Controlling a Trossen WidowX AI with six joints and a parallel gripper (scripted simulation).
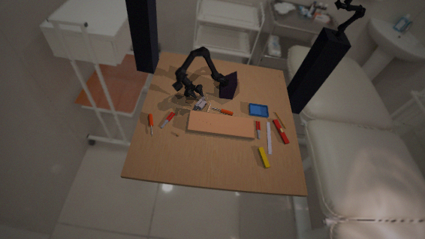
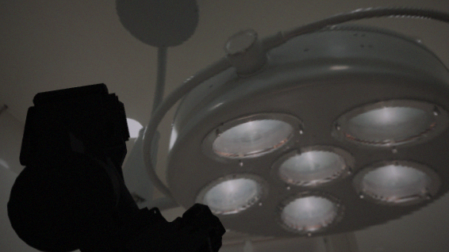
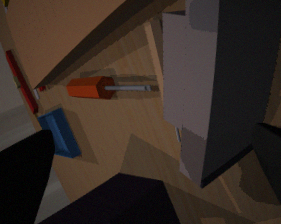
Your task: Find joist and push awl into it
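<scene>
Right now my gripper tip is 9 cm above the stud finder and 5 cm to the right of it. The rest, counted from my gripper tip: brown-handled awl (10 cm below, 9 cm to the left, 1 cm behind); green light (9 cm below, 6 cm to the left, 1 cm behind); blue tray (52 cm to the left, 10 cm below, 8 cm behind).
</scene>
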